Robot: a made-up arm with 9 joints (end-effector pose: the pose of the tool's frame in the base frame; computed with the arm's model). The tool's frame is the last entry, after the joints. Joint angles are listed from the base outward.
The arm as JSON. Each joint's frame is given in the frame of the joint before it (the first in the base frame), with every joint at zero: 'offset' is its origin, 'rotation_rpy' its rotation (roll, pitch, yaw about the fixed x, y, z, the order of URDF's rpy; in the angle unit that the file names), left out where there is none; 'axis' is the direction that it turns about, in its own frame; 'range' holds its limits. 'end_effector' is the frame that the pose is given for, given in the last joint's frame.
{
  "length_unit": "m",
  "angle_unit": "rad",
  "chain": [
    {
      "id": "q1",
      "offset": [
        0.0,
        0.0,
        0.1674
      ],
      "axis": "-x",
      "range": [
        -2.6,
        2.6
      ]
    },
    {
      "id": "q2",
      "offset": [
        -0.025,
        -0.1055,
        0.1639
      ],
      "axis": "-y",
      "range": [
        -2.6,
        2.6
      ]
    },
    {
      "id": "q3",
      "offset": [
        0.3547,
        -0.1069,
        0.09
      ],
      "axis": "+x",
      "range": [
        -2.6,
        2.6
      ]
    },
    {
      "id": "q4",
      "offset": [
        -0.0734,
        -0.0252,
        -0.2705
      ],
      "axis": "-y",
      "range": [
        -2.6,
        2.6
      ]
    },
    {
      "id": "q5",
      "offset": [
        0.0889,
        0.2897,
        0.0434
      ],
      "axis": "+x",
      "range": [
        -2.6,
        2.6
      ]
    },
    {
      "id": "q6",
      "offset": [
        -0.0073,
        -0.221,
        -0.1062
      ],
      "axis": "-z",
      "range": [
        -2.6,
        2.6
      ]
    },
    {
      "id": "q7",
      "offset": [
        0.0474,
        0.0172,
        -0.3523
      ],
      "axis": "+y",
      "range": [
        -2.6,
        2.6
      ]
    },
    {
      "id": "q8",
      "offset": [
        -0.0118,
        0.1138,
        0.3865
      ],
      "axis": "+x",
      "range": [
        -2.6,
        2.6
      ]
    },
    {
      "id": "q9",
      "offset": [
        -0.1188,
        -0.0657,
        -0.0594
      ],
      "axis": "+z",
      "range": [
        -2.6,
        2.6
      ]
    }
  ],
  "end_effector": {
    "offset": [
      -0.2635,
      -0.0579,
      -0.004
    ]
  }
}
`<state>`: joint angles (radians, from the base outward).
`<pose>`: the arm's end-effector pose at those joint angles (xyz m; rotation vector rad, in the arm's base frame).
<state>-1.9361 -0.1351 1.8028 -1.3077 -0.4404 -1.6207 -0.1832 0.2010 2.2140</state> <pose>0.2826 -0.4247 0.2314 1.0655 1.4277 0.8461</pose>
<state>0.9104 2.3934 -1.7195 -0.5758 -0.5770 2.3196 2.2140 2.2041 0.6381</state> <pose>-0.7787 -0.1997 0.3835 -1.0251 0.6965 -1.1902</pose>
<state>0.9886 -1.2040 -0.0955 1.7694 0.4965 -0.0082 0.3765 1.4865 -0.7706</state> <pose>-0.2065 -0.1001 0.1572 0.7471 0.5840 -0.4454</pose>
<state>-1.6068 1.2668 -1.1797 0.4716 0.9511 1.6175 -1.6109 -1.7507 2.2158</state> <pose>0.7615 -0.3705 0.1763 1.2017 0.8185 -0.8864</pose>
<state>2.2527 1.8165 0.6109 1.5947 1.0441 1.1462 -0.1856 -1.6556 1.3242</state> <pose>-0.0232 0.2319 0.0256 -1.3063 -0.4938 2.6443</pose>
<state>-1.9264 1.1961 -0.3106 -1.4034 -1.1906 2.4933 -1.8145 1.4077 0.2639</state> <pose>0.2545 -0.0504 -0.9013 -0.5175 -0.7535 -0.4152</pose>
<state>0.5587 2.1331 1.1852 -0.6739 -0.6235 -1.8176 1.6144 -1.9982 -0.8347</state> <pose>-0.3176 0.2826 0.1797 1.0046 0.8194 -0.5535</pose>
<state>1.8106 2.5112 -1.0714 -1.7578 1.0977 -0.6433 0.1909 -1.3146 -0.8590</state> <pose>0.0233 0.3369 0.2366 -0.7995 -1.9464 -0.0889</pose>
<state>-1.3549 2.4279 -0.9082 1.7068 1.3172 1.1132 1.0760 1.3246 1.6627</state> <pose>-0.1811 -0.7524 0.4668 -0.6231 -2.5351 1.3450</pose>
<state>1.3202 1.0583 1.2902 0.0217 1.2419 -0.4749 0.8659 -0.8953 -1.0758</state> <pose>-0.1380 0.6102 0.1525 0.0410 -0.1870 0.9144</pose>
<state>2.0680 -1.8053 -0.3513 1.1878 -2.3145 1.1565 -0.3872 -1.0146 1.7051</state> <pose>-0.4397 0.0074 0.1390 1.2180 -0.0938 0.3760</pose>
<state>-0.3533 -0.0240 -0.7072 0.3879 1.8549 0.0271 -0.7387 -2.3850 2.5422</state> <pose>0.1036 -0.1632 -0.0334 -0.3085 0.7592 1.7242</pose>
